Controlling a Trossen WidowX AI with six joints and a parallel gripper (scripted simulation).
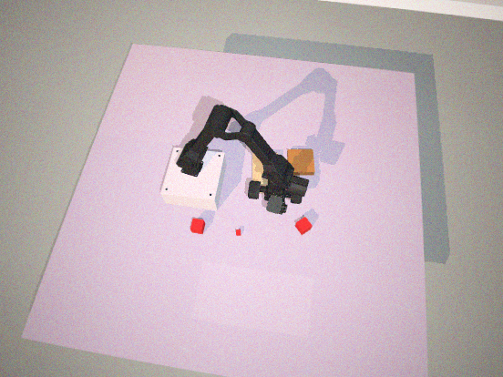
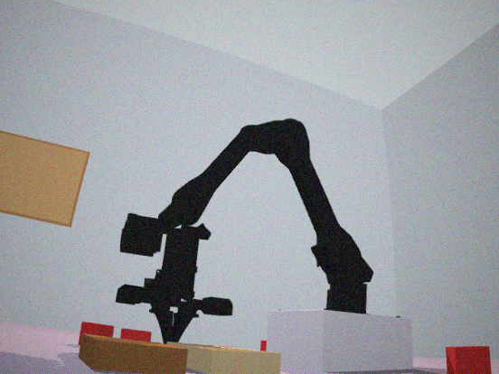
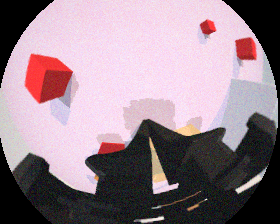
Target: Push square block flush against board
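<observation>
Right now the cream board is 100 mm to the left of my gripper tip, 70 mm behind it and 10 mm above it. From my gripper tip the other things lie so: orange block: 180 mm to the left, 50 mm ahead, 10 mm above.
</observation>
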